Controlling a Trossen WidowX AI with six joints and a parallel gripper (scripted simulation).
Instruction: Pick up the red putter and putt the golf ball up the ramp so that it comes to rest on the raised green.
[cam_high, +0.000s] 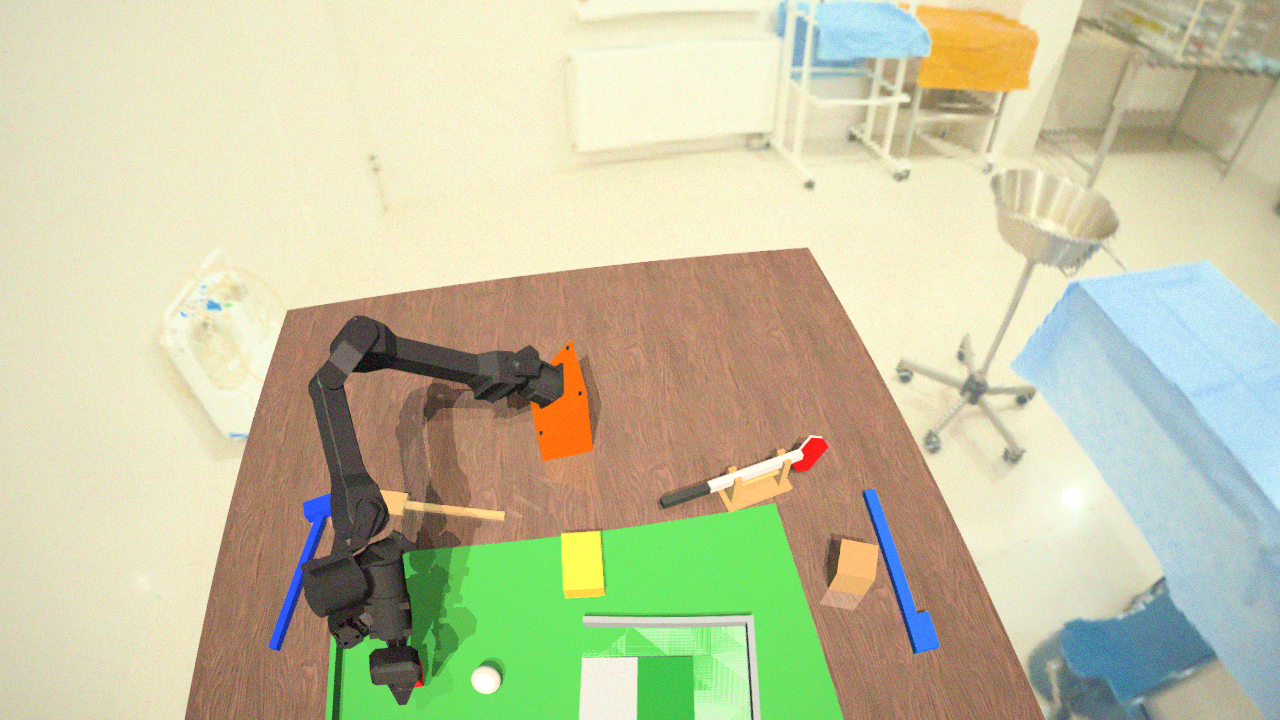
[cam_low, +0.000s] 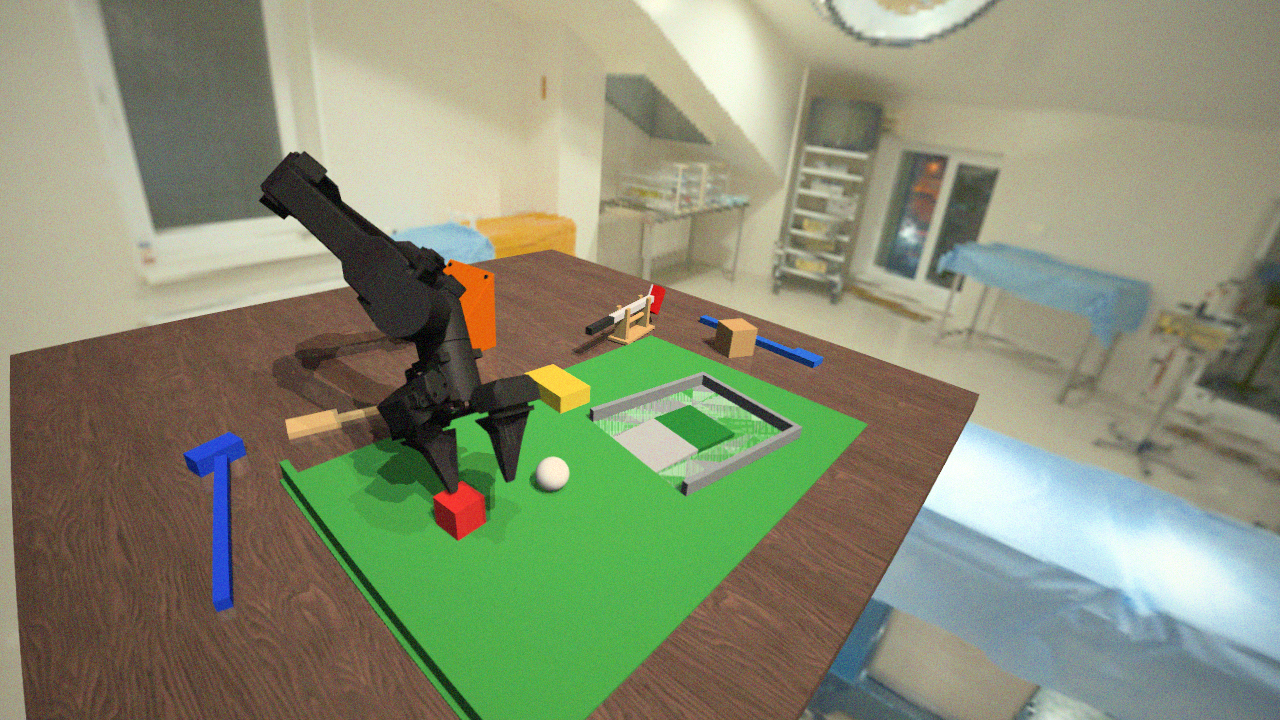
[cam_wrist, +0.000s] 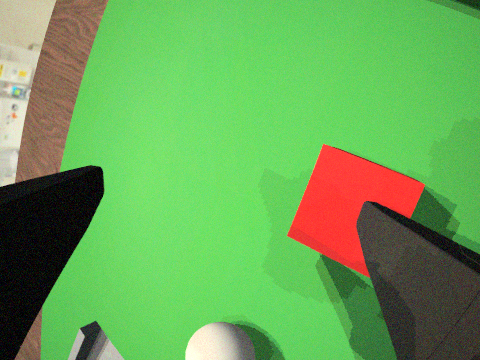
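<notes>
Right now the red cube is 50 mm below my gripper tip, 30 mm behind it and 10 mm to the right of it. From my gripper tip the other things lie so: green mat: 230 mm to the left, 70 mm below, 30 mm behind; white golf ball: 110 mm to the left, 50 mm below, 20 mm behind; blue putter: 230 mm to the right, 220 mm behind, 60 mm below.
</notes>
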